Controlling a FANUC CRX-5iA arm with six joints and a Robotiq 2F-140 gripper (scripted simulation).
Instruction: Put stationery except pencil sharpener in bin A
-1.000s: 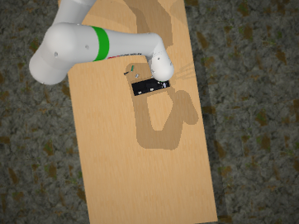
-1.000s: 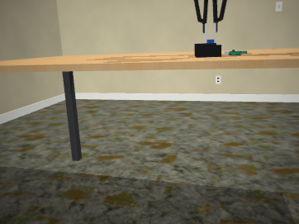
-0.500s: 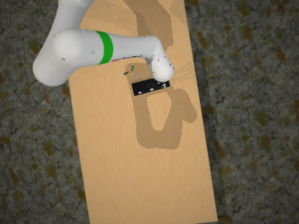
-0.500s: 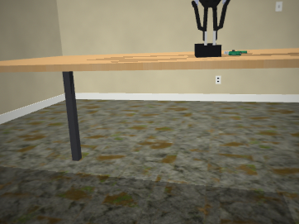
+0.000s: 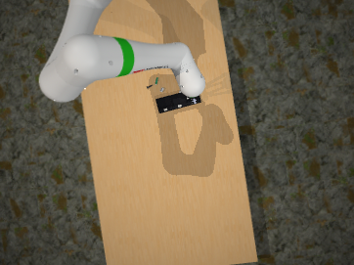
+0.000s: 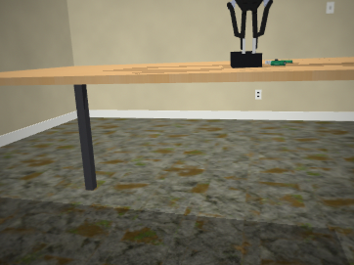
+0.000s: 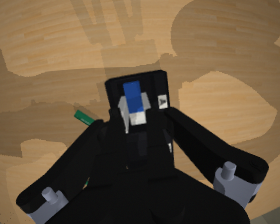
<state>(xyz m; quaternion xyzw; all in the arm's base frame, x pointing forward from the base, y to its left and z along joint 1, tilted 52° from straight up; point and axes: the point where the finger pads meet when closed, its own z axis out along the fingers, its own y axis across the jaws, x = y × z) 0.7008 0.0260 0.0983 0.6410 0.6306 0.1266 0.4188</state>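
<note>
My gripper is now 30 mm above the blue eraser and 10 mm to the left of it. Round my hand: black bin 80 mm to the right, 30 mm below, 10 mm behind; small dark item 200 mm to the right, 180 mm behind, 40 mm below; grey-white pencil sharpener 140 mm to the right, 120 mm behind, 40 mm below.
</note>
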